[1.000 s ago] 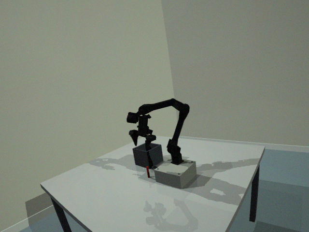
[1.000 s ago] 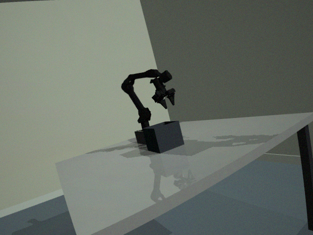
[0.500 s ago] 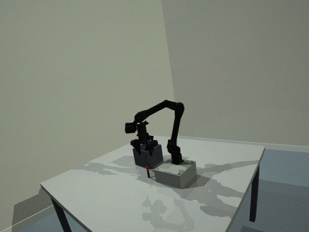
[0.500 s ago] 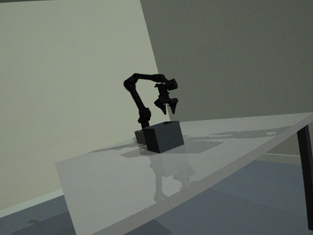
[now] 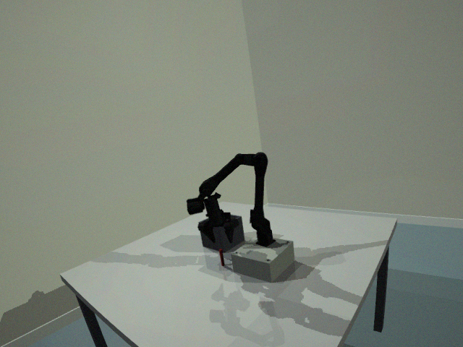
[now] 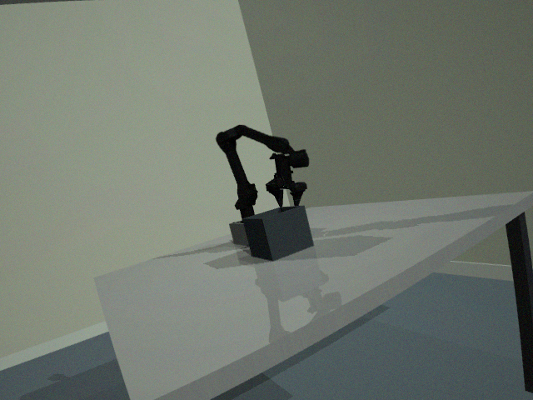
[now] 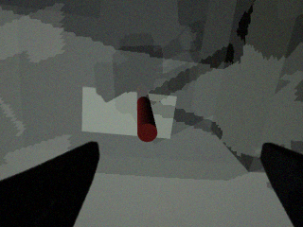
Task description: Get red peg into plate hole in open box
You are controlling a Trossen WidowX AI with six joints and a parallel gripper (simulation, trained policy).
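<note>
Right now the red peg is 7 cm below my gripper tip, 1 cm to the left of it and 1 cm ahead of it.
</note>
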